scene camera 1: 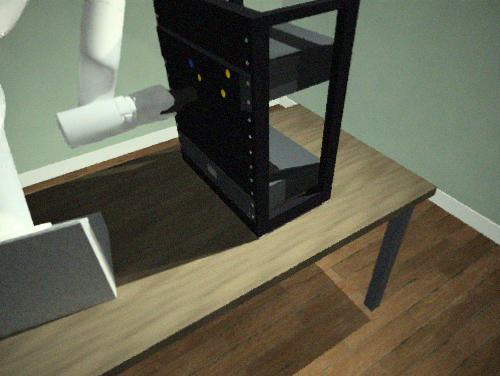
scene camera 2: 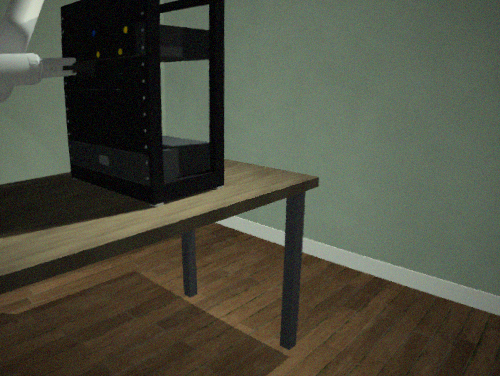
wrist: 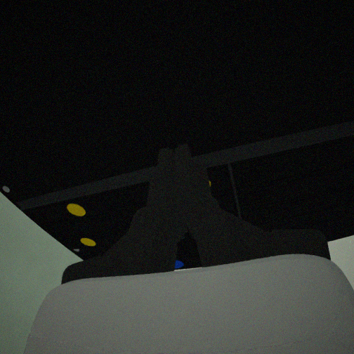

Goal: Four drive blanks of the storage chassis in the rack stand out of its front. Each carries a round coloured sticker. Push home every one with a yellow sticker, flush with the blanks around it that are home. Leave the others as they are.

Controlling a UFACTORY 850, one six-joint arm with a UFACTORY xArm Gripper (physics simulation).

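Observation:
The storage chassis [scene camera 1: 212, 82] [scene camera 2: 110, 42] is a dark front high in the black rack [scene camera 1: 260, 130] [scene camera 2: 155, 115]. A blue sticker [scene camera 1: 191, 63] [scene camera 2: 93, 33] [wrist: 179, 264] is at its upper left. One yellow sticker [scene camera 1: 199, 77] [scene camera 2: 98, 54] [wrist: 209, 184] is below and right of it, partly hidden by a finger in the wrist view. Further right are an upper yellow sticker [scene camera 1: 228, 73] [scene camera 2: 125, 30] [wrist: 88, 242] and a lower one [scene camera 1: 223, 93] [scene camera 2: 120, 51] [wrist: 76, 209]. My gripper [scene camera 1: 195, 93] [wrist: 180, 165] is shut and empty, just below the left yellow sticker; contact is unclear. Blank depths are too dark to tell.
The rack stands on a wooden table [scene camera 1: 350, 165] [scene camera 2: 270, 175]. A lower unit [scene camera 1: 212, 171] [scene camera 2: 104, 160] sits at the rack's bottom. A grey box-like block [scene camera 1: 50, 270] is at the left front of the table, near the arm's base. A green wall is behind.

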